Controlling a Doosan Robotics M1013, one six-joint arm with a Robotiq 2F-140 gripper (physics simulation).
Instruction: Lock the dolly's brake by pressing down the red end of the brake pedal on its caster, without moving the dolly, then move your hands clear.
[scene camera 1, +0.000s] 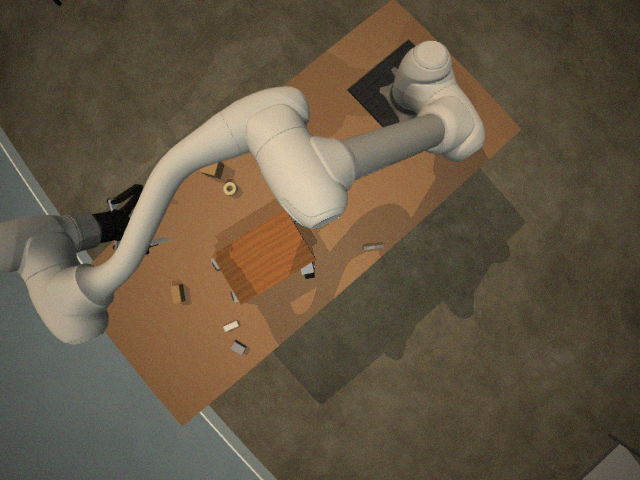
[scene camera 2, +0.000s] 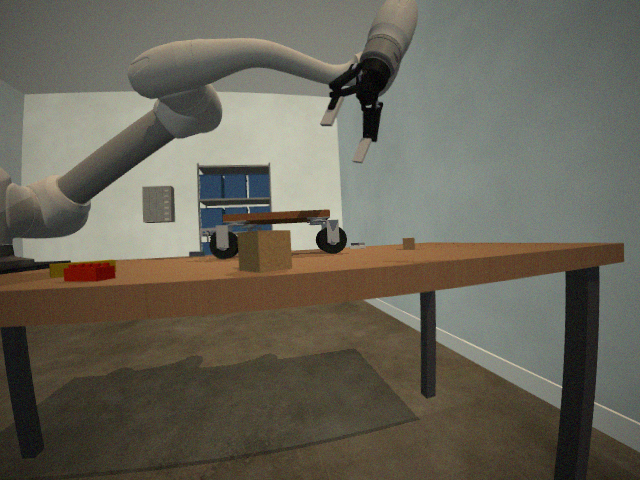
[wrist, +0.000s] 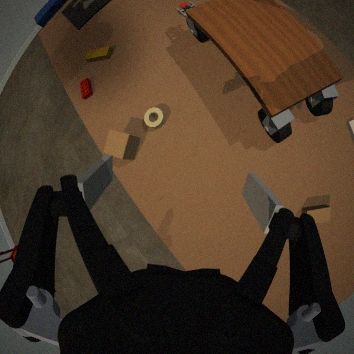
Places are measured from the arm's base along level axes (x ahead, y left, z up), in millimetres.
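Pixels of known places: gripper, fingertip midpoint: (scene camera 1: 164, 215) (scene camera 2: 343, 145) (wrist: 179, 174); arm's base, link origin: (scene camera 1: 409, 98).
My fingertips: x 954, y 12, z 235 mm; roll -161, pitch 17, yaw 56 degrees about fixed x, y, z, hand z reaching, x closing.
For each thing: its top centre in the pictures, then the offset to it from my fingertips. "pt": a spot on its surface instead.
- small red pedal end, surface spot: (wrist: 184, 6) pt 389 mm back, 172 mm left, 163 mm down
- far-left caster, top centre: (wrist: 196, 17) (scene camera 2: 224, 231) 333 mm back, 174 mm left, 169 mm down
- wooden block, top centre: (scene camera 2: 263, 231) (wrist: 115, 143) (scene camera 1: 209, 166) 153 mm back, 152 mm right, 189 mm down
- yellow ring, top centre: (wrist: 152, 116) (scene camera 1: 229, 188) 173 mm back, 49 mm right, 224 mm down
- red brick, top centre: (scene camera 2: 89, 263) (wrist: 82, 86) 411 mm back, 208 mm right, 225 mm down
- yellow brick, top centre: (scene camera 2: 83, 261) (wrist: 96, 52) 507 mm back, 121 mm right, 226 mm down
- smaller block, top centre: (wrist: 318, 215) (scene camera 2: 408, 237) (scene camera 1: 175, 294) 210 mm ahead, 200 mm left, 215 mm down
- white block, top centre: (scene camera 1: 230, 326) 88 mm ahead, 412 mm left, 237 mm down
- grey block, top centre: (scene camera 1: 237, 348) 104 mm ahead, 499 mm left, 228 mm down
The dolly has a brown wooden deck (scene camera 1: 268, 258) (scene camera 2: 279, 215) (wrist: 270, 50) and stands upright on black-wheeled casters. In the wrist view, a small red pedal end (wrist: 184, 6) shows beside the far-left caster (wrist: 198, 29), at the top edge; it is too small to tell its tilt. The red end does not show in the two scene views. My gripper (scene camera 2: 343, 142) (wrist: 179, 174) is wide open with nothing between its fingers. It hangs well above the table, apart from the dolly, beyond its end away from the arm's base. In scene camera 1 the arm partly hides it.
A wooden block (scene camera 1: 210, 169) (scene camera 2: 265, 251) (wrist: 116, 144) and yellow ring (scene camera 1: 224, 189) (wrist: 147, 118) stand beside the dolly. A red brick (scene camera 2: 88, 272) (wrist: 86, 88), yellow brick (wrist: 98, 54), smaller block (scene camera 1: 177, 293) (scene camera 2: 408, 243) (wrist: 318, 215), white block (scene camera 1: 231, 326) and grey block (scene camera 1: 238, 347) lie around.
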